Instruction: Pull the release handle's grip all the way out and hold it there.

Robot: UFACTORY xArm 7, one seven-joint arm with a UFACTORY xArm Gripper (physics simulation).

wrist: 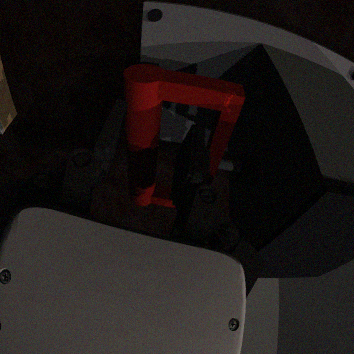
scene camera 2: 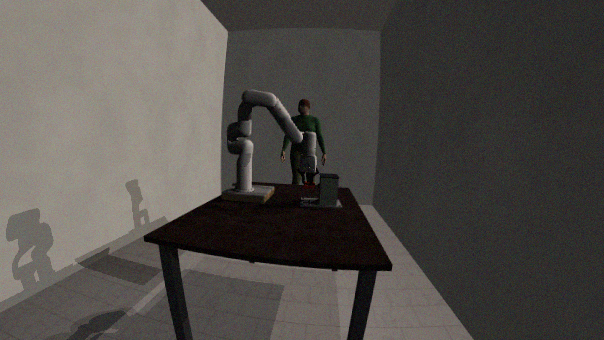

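Note:
The release handle is a red frame with a thick round grip (wrist: 143, 112) on its left side in the wrist view. Its upper arm runs right to a thinner slanted bar near the dark housing. In scene camera 2 the red handle (scene camera 2: 310, 185) shows small, under the gripper. My gripper (wrist: 154, 126) (scene camera 2: 309, 181) is open, with its dark fingers on either side of the grip. The right finger passes inside the red frame, with a visible gap to the grip. Contact at the left finger is too dark to tell. How far out the grip stands is unclear.
A grey box-shaped housing (scene camera 2: 329, 190) stands on a light base plate (scene camera 2: 336, 205) on the dark table (scene camera 2: 270, 235), right beside the gripper. The arm's base block (scene camera 2: 248, 195) is to the left. A person in green (scene camera 2: 308, 122) stands behind the table.

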